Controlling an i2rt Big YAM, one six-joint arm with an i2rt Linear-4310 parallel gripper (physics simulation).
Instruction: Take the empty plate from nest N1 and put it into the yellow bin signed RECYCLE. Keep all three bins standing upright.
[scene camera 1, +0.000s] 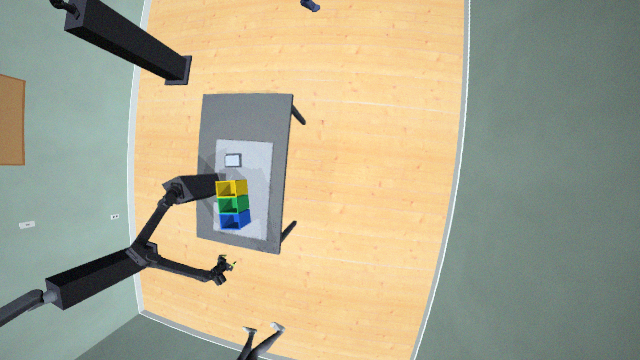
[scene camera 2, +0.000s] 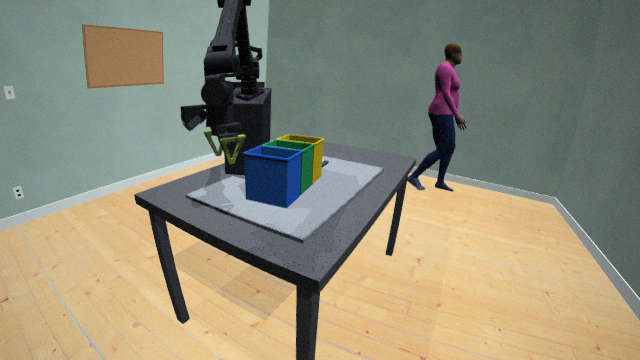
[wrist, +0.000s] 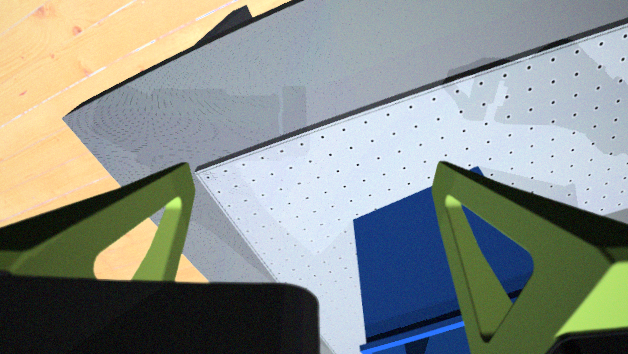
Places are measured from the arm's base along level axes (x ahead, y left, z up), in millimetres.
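Pixels of known places: gripper, fingertip midpoint: (scene camera 1: 231, 258) (scene camera 2: 224, 159) (wrist: 313, 175); arm's base, origin of the base link: (scene camera 1: 177, 190) (scene camera 2: 250, 94).
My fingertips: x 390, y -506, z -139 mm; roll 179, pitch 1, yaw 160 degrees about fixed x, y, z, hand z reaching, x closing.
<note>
Ahead of a thing's pixels: the offset from my fingertips to its top centre. Level surfaces: height alone.
A pale rectangular plate @[187 mm back, 758 mm left, 198 mm down] (scene camera 1: 232, 160) sits in a dark-rimmed nest on the perforated board, beyond the yellow bin; the nest's label is not readable. The yellow bin @[111 mm back, 537 mm left, 44 mm down] (scene camera 1: 241, 188) (scene camera 2: 317, 161), green bin @[85 mm back, 410 mm left, 44 mm down] (scene camera 1: 243, 204) (scene camera 2: 306, 170) and blue bin @[60 mm back, 282 mm left, 44 mm down] (scene camera 1: 245, 219) (scene camera 2: 265, 177) (wrist: 395, 265) stand upright in a row, side by side. The RECYCLE sign does not show. My gripper (scene camera 1: 229, 259) (scene camera 2: 225, 159) (wrist: 313, 175) is open and empty, in the air off the blue-bin end of the row. In the wrist view the right finger overlaps the blue bin.
The perforated board @[224 mm down] (scene camera 1: 260, 160) (scene camera 2: 327, 200) (wrist: 300, 195) lies on the dark table @[237 mm down] (scene camera 1: 245, 117) (scene camera 2: 320, 255) (wrist: 350, 50). A black pedestal (scene camera 1: 202, 187) (scene camera 2: 250, 120) carries the arm and stands beside the table, close to the bins. A person in pink (scene camera 2: 444, 95) is beyond the table.
</note>
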